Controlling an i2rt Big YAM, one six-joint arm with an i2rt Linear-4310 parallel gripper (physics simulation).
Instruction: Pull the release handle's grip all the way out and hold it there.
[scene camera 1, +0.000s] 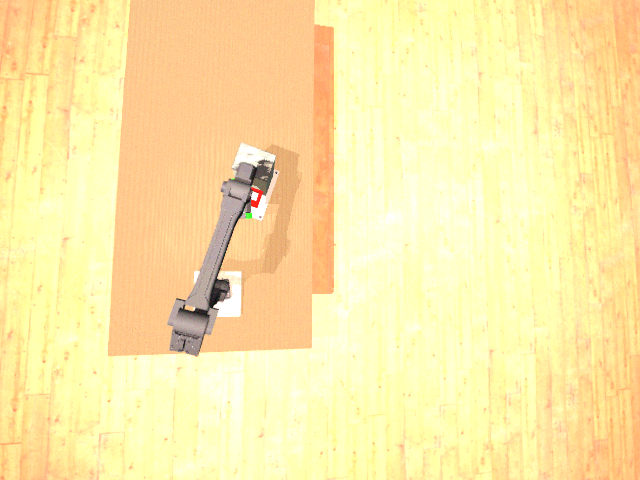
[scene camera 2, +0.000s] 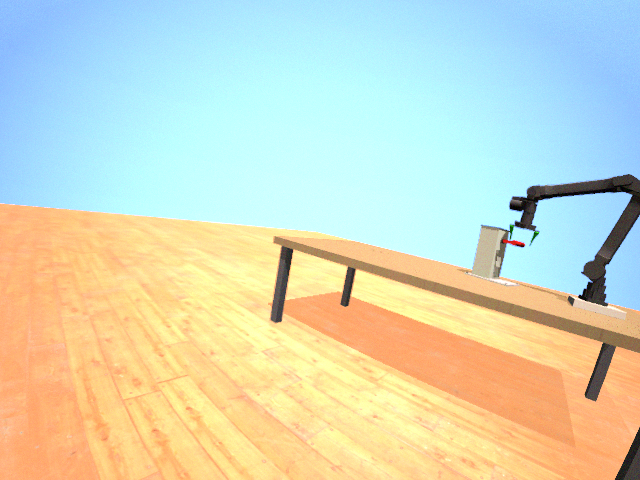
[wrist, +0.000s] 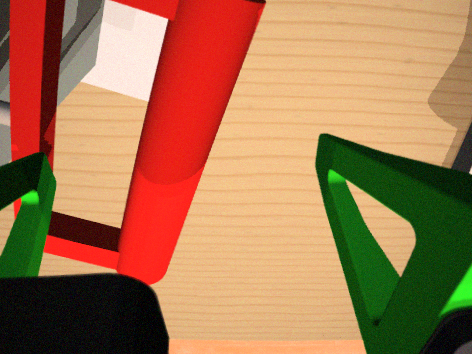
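Note:
The release handle (scene camera 1: 259, 199) (scene camera 2: 517, 243) (wrist: 185, 100) is a red frame with a thick round grip bar. It sticks out from the side of a tall grey-white housing (scene camera 1: 253, 153) (scene camera 2: 485, 253) (wrist: 82, 65). My gripper (scene camera 1: 240, 197) (scene camera 2: 521, 240) (wrist: 184, 157) is open, its green fingers pointing down at about handle height. In the wrist view the grip bar lies between the spread fingers, nearer the left one and apart from both. The left fingertip overlaps the frame's inner bar there; whether it touches I cannot tell. The arm hides part of the housing and handle from above.
The housing stands on a white base plate (scene camera 1: 262, 212) (scene camera 2: 504, 281) (wrist: 125, 55) on the wooden table (scene camera 1: 206, 77) (scene camera 2: 413, 266). The arm's white mounting plate (scene camera 1: 233, 307) (scene camera 2: 594, 307) is near the table's end. An orange floor patch (scene camera 1: 323, 155) (scene camera 2: 439, 361) shows under the table.

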